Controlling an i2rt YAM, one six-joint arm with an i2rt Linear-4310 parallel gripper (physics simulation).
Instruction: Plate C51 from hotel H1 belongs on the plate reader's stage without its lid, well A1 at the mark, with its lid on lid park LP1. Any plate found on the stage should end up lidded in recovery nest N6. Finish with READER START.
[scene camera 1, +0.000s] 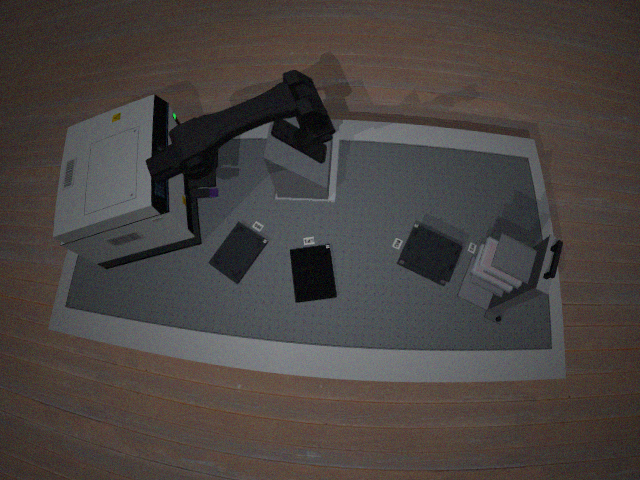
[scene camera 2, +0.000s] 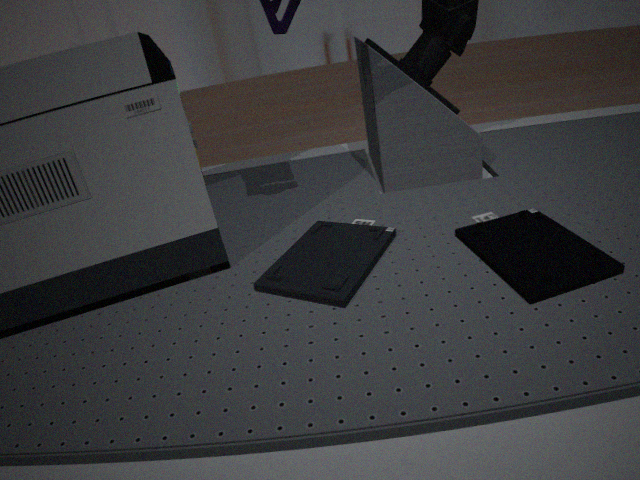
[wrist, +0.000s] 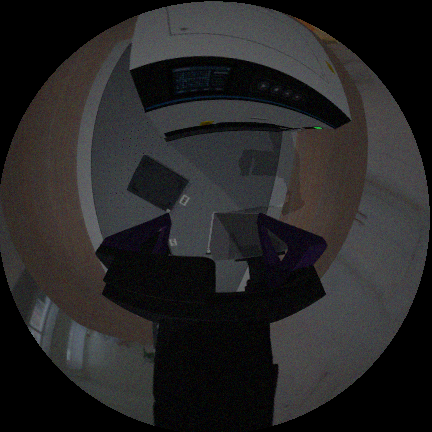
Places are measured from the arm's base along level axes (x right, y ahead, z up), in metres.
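Pixels of known places: gripper, fingertip midpoint: (scene camera 1: 209, 177) (scene camera 2: 275, 22) (wrist: 213, 217); arm's base at its link origin: (scene camera 1: 299, 141) (scene camera 2: 410, 78) (wrist: 256, 255).
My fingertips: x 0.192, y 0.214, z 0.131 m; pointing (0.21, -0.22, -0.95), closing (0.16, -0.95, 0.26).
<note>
For each thing: its top centre in the pictures, then the offset to it from my fingertips. "pt": a spot on its surface instead. Level surfaces: height alone.
- plate reader at its top centre: (scene camera 2: 34, 61) (scene camera 1: 104, 159) dx +0.359, dy -0.041, dz +0.022 m
- reader's lit screen at a spot on its surface: (wrist: 200, 80) pt dx +0.143, dy +0.035, dz -0.007 m
- dark handle-like part at a spot on its surface: (scene camera 1: 553, 259) pt dx -0.838, dy +0.168, dz +0.061 m
- perforated deck at its surface level: dz -0.285 m
My gripper (wrist: 213, 217) is open, with empty space between its purple fingers. It hangs in front of the plate reader (scene camera 1: 111, 170) (scene camera 2: 98, 170) (wrist: 240, 112); one purple finger (scene camera 1: 213, 192) shows in scene camera 1. The reader's lit screen (wrist: 200, 80) and several round buttons (wrist: 280, 90) face the wrist camera; their text is unreadable. The stage and any plate on it are hidden. A stack of pale plates (scene camera 1: 509, 260) stands in the hotel at the right; C51 cannot be told apart. Three dark flat plate places lie between: left (scene camera 1: 238, 253) (scene camera 2: 325, 263) (wrist: 157, 182), middle (scene camera 1: 313, 273) (scene camera 2: 537, 255), right (scene camera 1: 431, 253). Their labels are too blurred to read.
A grey wedge-shaped arm mount (scene camera 1: 297, 175) (scene camera 2: 423, 139) stands at the back edge, beside the reader. A dark handle-like part (scene camera 1: 553, 259) stands behind the hotel at the right edge. The perforated deck (scene camera 1: 361, 320) (scene camera 2: 310, 372) has a pale border (scene camera 1: 310, 356).
</note>
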